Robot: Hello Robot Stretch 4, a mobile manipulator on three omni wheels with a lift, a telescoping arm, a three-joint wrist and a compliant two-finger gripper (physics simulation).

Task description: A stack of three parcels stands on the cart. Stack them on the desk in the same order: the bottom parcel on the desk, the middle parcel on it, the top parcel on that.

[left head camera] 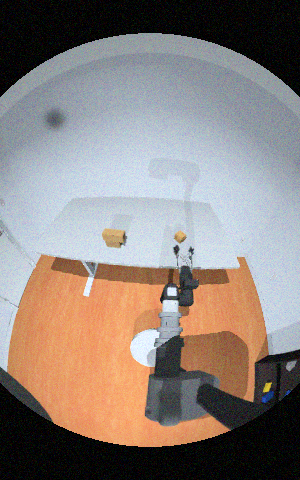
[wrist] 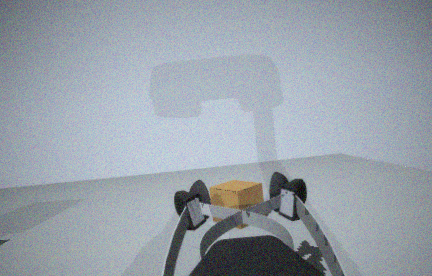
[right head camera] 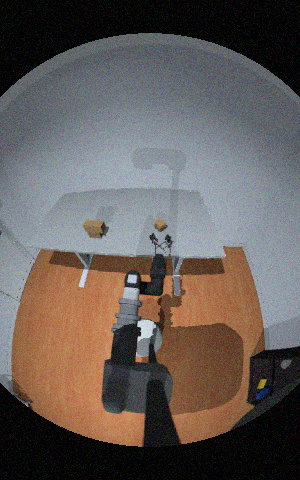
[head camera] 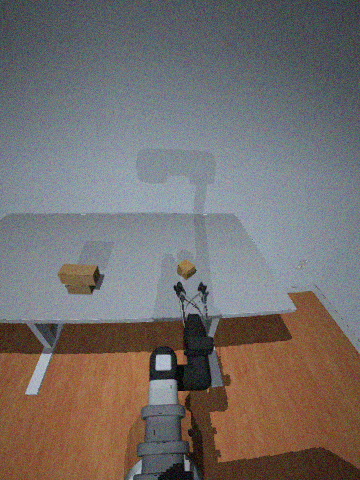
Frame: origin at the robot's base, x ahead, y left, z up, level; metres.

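Seen in the pictures: gripper, between the fingertips: (left head camera: 183,245) (wrist: 239,191) (right head camera: 159,233) (head camera: 189,283); robot's base, origin of its link: (left head camera: 150,346) (right head camera: 142,336).
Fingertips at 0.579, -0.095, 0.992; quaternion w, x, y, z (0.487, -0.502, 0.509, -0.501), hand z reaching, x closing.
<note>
Offsets run from my fingertips to a thing's middle, as dx, dy, dz. "spot": to the spot under its first point. Level surfaces: height alone.
A small tan parcel {+0.118, +0.001, -0.044} (head camera: 186,269) (left head camera: 180,236) (right head camera: 160,225) (wrist: 236,192) sits on the right part of the grey desk {dz -0.069} (head camera: 135,300) (left head camera: 145,250) (right head camera: 125,244) (wrist: 90,240). My gripper (head camera: 190,288) (left head camera: 183,250) (right head camera: 161,239) (wrist: 239,191) is partly open and empty. Its fingertips are on the near side of the small parcel, which shows between and beyond them in the wrist view. At the left of the desk, a wider tan parcel {+0.033, +0.407, +0.007} (head camera: 79,273) (left head camera: 114,235) (right head camera: 93,228) rests on a narrower parcel {+0.033, +0.412, -0.044} (head camera: 81,289) (left head camera: 115,244). The cart does not show as such.
A wall stands behind the desk and carries the robot's shadow. Desk legs (head camera: 39,374) (left head camera: 87,286) (right head camera: 83,278) stand on the wooden floor. A dark open cabinet {spot: -1.039, -1.315, -0.801} (left head camera: 266,361) (right head camera: 261,358) with yellow and blue items stands at the lower right.
</note>
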